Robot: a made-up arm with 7 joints.
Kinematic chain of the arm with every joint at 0, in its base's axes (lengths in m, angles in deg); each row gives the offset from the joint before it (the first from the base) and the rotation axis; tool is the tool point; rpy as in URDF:
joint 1: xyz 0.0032 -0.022 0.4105 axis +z
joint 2: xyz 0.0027 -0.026 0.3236 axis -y
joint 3: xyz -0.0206 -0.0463 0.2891 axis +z
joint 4: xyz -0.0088 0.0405 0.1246 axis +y
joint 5: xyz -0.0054 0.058 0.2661 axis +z
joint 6: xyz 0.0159 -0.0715 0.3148 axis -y
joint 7: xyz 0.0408 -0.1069 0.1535 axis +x
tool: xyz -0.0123 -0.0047 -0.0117 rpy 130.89 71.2 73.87
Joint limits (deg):
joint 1: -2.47..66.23
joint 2: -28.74..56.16
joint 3: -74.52..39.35
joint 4: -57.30..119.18
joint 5: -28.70..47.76
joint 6: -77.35..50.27
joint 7: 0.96..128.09
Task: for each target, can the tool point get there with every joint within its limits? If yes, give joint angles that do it. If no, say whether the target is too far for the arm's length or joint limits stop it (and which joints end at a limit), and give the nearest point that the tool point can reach.
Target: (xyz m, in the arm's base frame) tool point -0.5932 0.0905 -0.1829
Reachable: no: joint limits stop it (at a limit: joint 1, joint 2, joint 4, joint 5, joint 6, joint 7) | nearest point -0.9288 0.0464 0.5183 | short by 0.779 m
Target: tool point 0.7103 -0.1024 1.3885
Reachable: yes | joints 33.31 -5.08 -27.94 61.19 -13.57 -27.07 10.65
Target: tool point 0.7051 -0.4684 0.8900
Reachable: yes | joints 5.20 -21.47 -31.58 93.60 8.16 30.15 103.26
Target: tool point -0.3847 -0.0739 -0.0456
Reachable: no: joint limits stop it (at a limit: joint 1, joint 2, joint 3, joint 4, joint 5, joint 7) | nearest point -0.1914 0.2780 0.5114 | short by 0.687 m
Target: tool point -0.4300 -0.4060 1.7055
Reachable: yes | joints 43.35 24.55 -35.99 -24.30 36.23 -21.66 29.42
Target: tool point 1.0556 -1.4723 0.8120
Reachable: no: too far | nearest point 0.5768 -0.7198 0.9744 | short by 0.907 m
